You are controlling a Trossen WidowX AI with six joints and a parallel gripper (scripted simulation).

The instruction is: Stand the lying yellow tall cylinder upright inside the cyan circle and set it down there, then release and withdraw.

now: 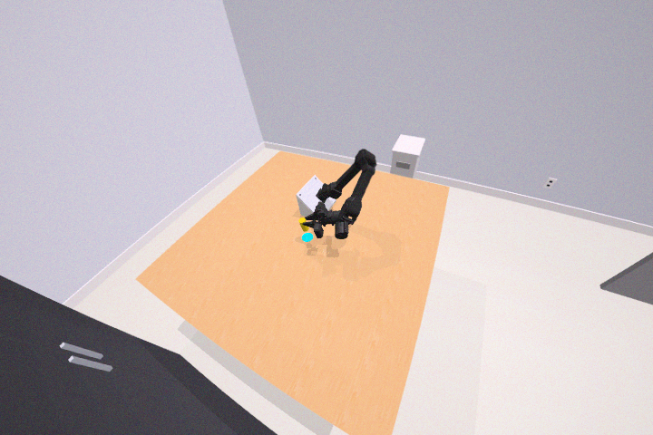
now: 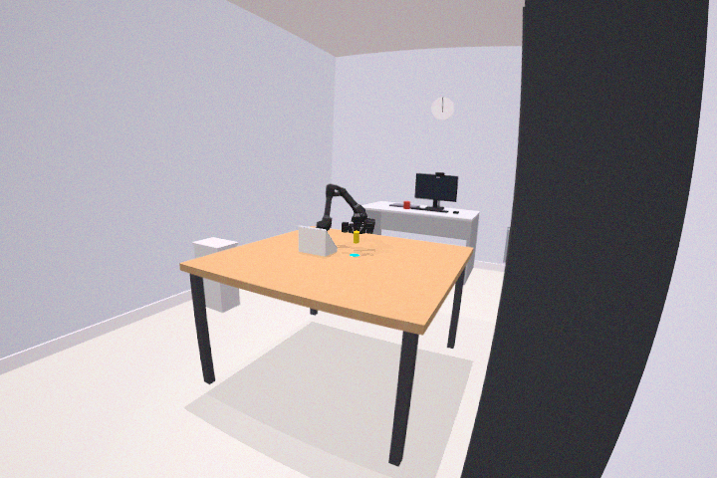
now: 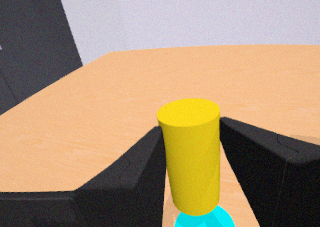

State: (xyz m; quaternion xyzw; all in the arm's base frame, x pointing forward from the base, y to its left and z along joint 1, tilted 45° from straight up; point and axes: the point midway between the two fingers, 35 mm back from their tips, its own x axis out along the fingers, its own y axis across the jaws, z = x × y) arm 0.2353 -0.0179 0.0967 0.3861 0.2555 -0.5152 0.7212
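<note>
Right now my gripper tip is 1 cm past the cyan circle and 13 cm above it. From my gripper tip the other things lie so: yellow tall cylinder (2 cm below).
</note>
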